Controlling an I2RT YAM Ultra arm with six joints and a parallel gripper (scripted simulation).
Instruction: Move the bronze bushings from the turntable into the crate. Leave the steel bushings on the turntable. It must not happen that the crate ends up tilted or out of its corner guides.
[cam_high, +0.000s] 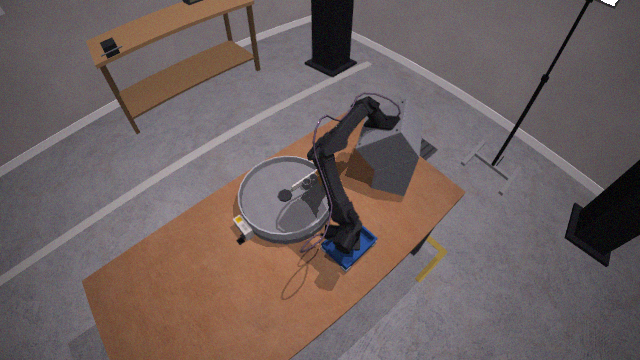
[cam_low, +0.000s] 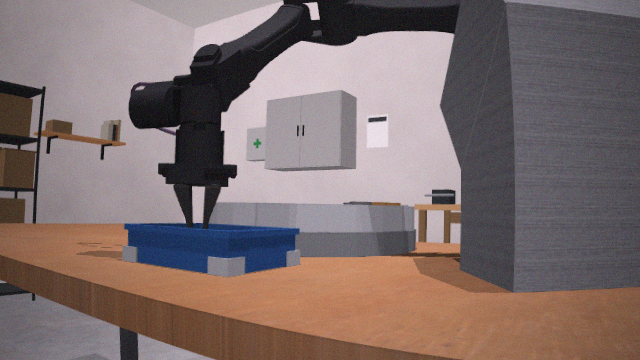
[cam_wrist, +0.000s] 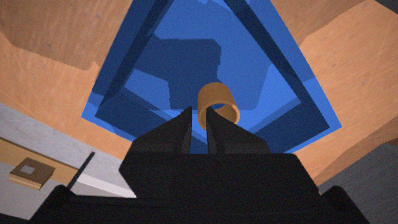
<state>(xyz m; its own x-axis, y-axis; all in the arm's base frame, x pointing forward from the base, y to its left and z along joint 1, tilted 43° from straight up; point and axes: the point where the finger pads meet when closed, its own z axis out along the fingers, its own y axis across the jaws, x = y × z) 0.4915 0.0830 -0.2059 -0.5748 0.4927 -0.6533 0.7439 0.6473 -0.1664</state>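
My hand is 10 mm to the left of the blue crate, 10 mm past it and 10 mm above it. Round my hand: grey turntable: 370 mm to the right, 10 mm ahead, 10 mm above.
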